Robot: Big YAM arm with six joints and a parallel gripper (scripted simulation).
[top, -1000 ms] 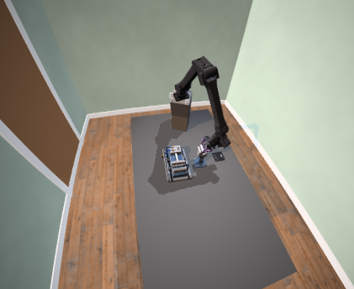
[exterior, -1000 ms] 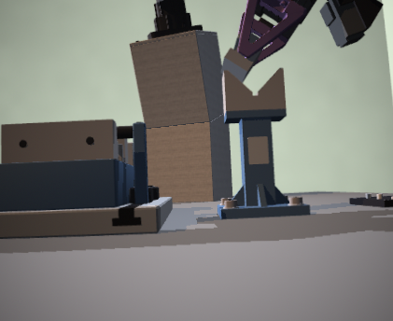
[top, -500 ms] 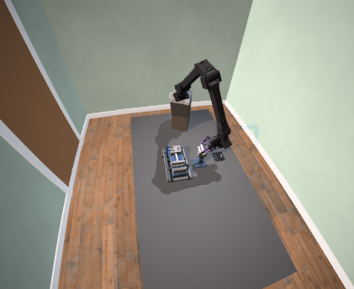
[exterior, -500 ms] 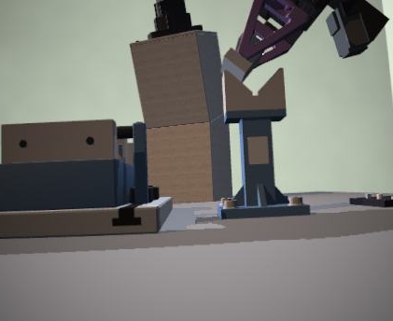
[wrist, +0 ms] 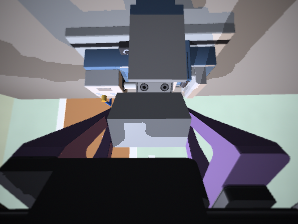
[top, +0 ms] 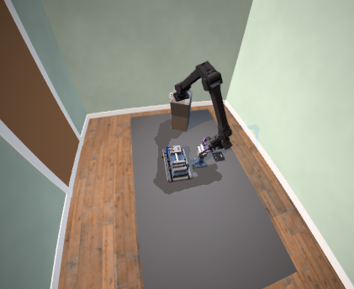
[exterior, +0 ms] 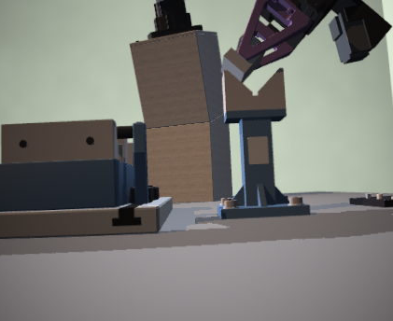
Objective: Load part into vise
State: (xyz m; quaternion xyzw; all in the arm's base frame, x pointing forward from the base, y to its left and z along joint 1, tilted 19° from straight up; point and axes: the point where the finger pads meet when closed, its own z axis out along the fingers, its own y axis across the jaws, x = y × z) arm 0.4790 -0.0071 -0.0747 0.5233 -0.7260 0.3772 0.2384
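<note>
My hand is 10 mm to the left of the part. The rest, counted from my hand: dark work stop rod 150 mm to the right, 90 mm below, 40 mm ahead; moving jaw 190 mm to the right, 100 mm below, 10 mm behind; air cylinder rod 180 mm to the right, 100 mm below, 60 mm behind.
</note>
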